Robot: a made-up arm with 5 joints. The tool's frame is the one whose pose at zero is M.
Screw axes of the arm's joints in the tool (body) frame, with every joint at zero. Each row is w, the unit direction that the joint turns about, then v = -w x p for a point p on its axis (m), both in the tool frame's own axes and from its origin. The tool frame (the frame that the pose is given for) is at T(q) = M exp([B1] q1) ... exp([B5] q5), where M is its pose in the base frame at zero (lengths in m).
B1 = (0, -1, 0, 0.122, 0, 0.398)
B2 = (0, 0, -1, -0.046, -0.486, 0)
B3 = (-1, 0, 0, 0, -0.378, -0.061)
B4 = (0, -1, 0, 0.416, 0, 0.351)
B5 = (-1, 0, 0, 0, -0.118, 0.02)
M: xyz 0.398 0.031 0.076 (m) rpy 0 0 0 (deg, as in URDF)
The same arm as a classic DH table. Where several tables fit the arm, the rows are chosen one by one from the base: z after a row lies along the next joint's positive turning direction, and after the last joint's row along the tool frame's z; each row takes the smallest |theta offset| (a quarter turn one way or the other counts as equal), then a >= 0, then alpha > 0; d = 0 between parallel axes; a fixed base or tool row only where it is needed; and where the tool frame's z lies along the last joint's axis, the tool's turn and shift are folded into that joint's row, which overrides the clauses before.
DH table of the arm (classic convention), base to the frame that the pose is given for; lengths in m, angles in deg. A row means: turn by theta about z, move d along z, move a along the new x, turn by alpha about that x. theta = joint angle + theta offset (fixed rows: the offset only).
base (fixed): theta_offset 0, d 0.198, a 0, alpha 90
joint 1: theta_offset 0, d -0.077, a -0.088, alpha 90
joint 2: theta_offset 90, d -0.256, a 0.107, alpha -90
joint 3: theta_offset 90, d -0.135, a 0.038, alpha 90
joint 4: theta_offset 0, d -0.081, a -0.298, alpha -90
joint 5: theta_offset -90, d -0.351, a 0.02, alpha -90
tool (fixed): theta_offset 90, d -0.118, a 0, alpha 0

